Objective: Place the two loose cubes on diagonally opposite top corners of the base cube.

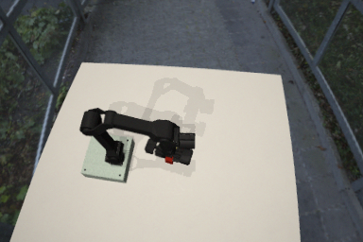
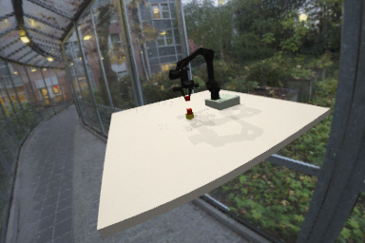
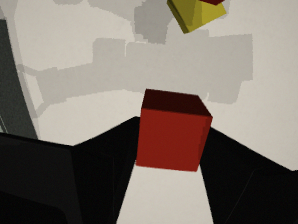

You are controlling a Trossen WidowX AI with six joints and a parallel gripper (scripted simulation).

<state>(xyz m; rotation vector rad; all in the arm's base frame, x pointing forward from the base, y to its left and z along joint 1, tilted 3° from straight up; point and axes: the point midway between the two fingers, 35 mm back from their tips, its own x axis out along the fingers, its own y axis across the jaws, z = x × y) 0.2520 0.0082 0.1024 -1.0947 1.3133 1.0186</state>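
The yellow base cube is 40 mm ahead of my gripper tip, 80 mm to the left of it and 100 mm below it. Round my gripper tip: red cube (right at my gripper tip).
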